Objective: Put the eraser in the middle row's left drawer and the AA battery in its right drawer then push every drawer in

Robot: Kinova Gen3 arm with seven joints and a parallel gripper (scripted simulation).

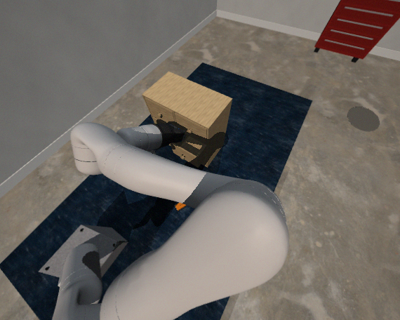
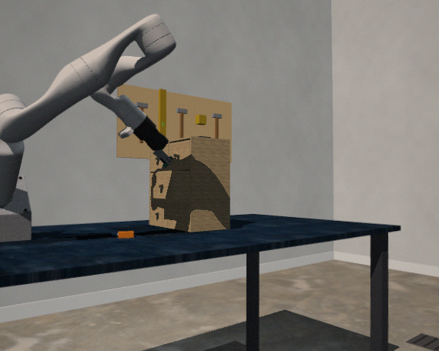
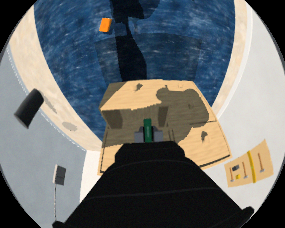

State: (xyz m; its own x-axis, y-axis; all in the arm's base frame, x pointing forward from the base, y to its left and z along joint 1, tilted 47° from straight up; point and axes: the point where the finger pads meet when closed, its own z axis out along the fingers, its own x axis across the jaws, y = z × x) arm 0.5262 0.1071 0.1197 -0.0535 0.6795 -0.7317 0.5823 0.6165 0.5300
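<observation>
The green AA battery lies 1 cm ahead of my hand and 1 cm below it. Round my hand: white eraser: 13 cm ahead, 11 cm to the left, 13 cm below; then orange block: 20 cm behind, 11 cm to the right, 24 cm below.
</observation>
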